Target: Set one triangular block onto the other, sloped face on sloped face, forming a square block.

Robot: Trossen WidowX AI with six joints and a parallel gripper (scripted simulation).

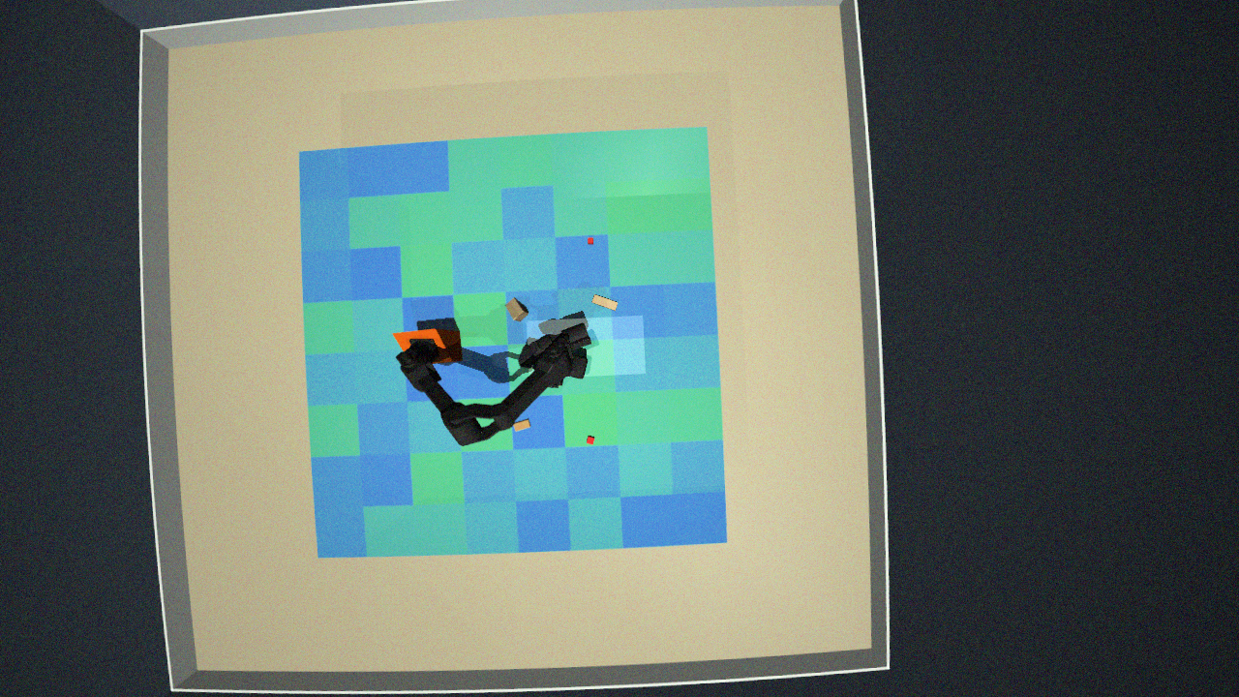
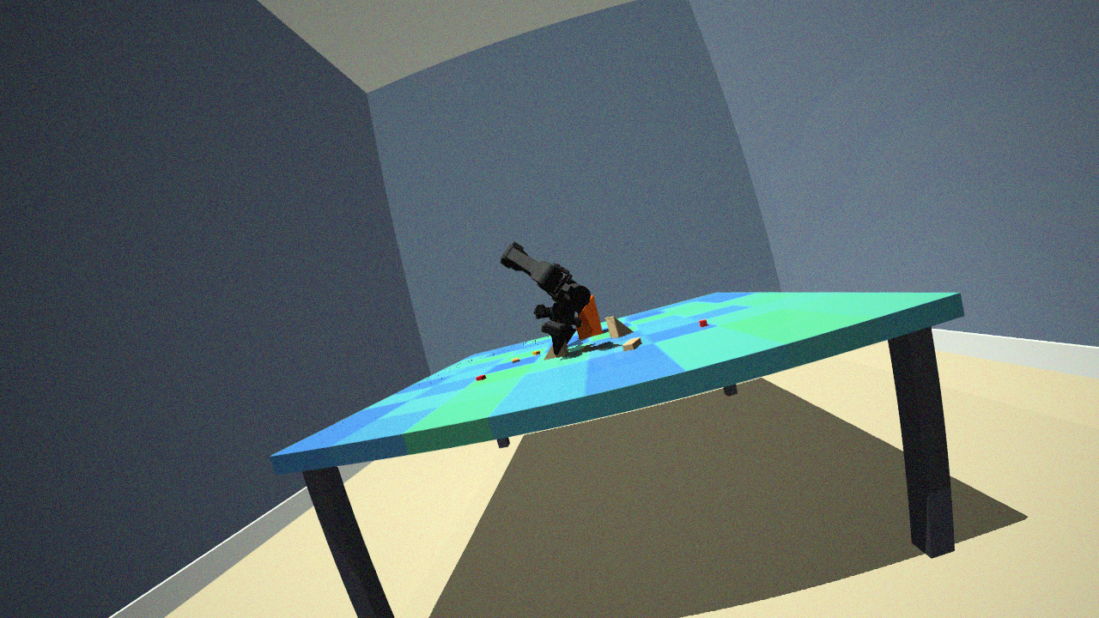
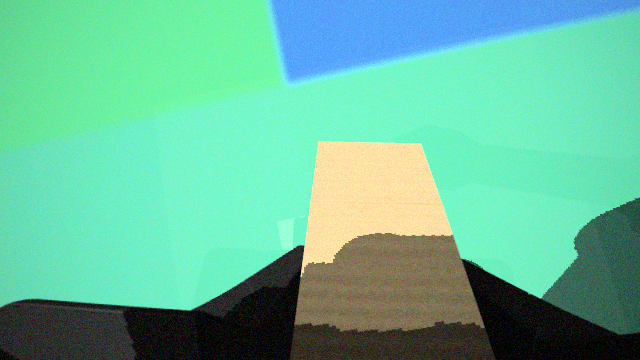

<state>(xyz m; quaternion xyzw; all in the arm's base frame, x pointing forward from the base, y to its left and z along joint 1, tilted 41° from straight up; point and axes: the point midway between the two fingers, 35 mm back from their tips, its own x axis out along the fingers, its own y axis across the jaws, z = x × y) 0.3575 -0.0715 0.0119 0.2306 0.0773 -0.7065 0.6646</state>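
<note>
My gripper tip is 17 cm past the orange bit and 10 cm to the left of it. Also, from my gripper tip: tan triangular block 1 cm to the left, 1 cm above; flat tan block 21 cm to the left, 15 cm ahead.
</note>
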